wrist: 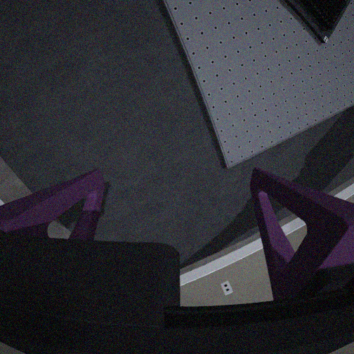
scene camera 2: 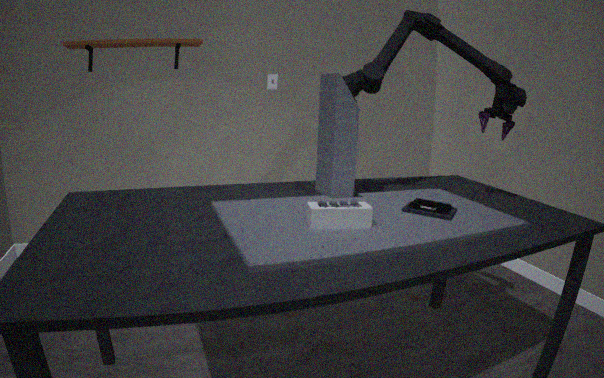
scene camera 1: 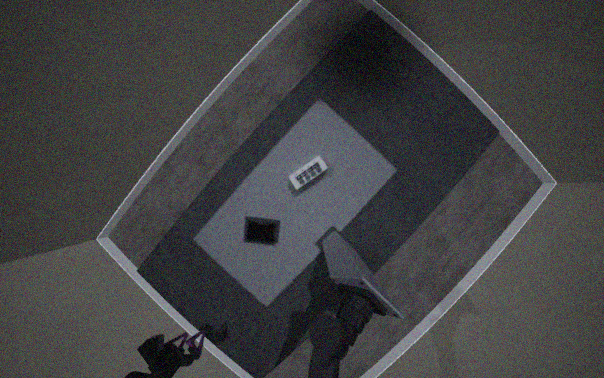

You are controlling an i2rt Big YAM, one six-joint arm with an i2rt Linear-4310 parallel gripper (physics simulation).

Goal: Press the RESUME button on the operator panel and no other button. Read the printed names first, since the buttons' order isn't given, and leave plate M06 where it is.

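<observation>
The operator panel is a white box with several dark buttons in its top. It stands on the grey perforated board. The printed names are too small and dim to read, so I cannot tell which button is RESUME. A dark, flat, four-sided piece lies on the same board, apart from the panel; no M06 marking is readable on it. My gripper has purple fingers wide open and empty. It is high above the table's end, away from panel and dark piece.
The dark table carries the board. My arm is mounted on a tall grey pedestal at the board's edge. A wooden shelf and an outlet are on the wall.
</observation>
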